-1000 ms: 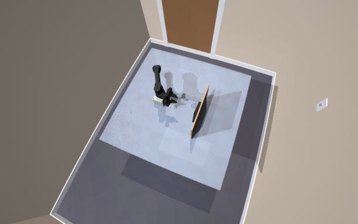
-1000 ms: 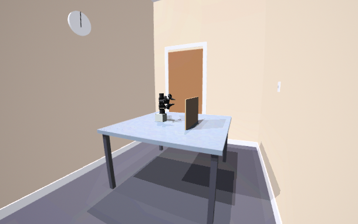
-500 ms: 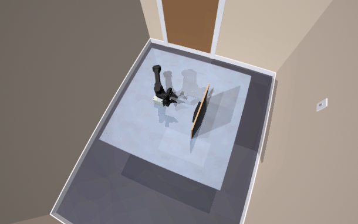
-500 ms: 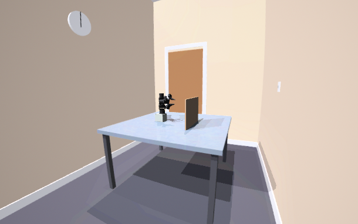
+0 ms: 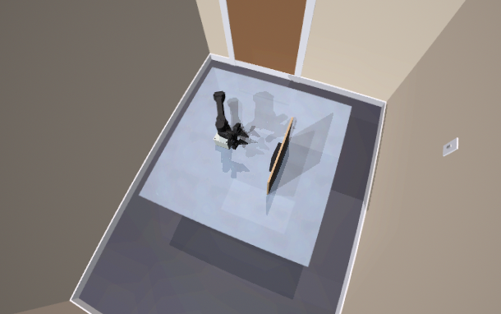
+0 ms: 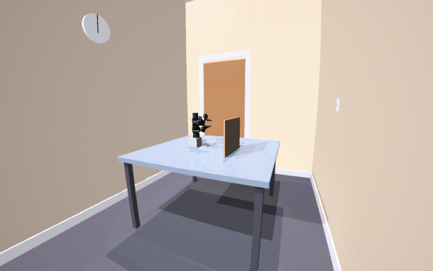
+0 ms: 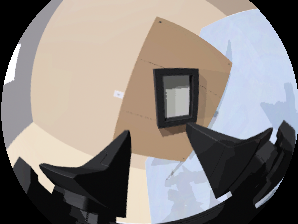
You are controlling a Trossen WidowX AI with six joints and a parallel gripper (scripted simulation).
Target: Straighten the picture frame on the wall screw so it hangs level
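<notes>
The picture frame lies 200 mm ahead of my gripper tip, 10 mm to the left of it and 90 mm below it. The rest, counted from my gripper tip: tan wall panel 210 mm ahead, 20 mm to the left, 110 mm below.
</notes>
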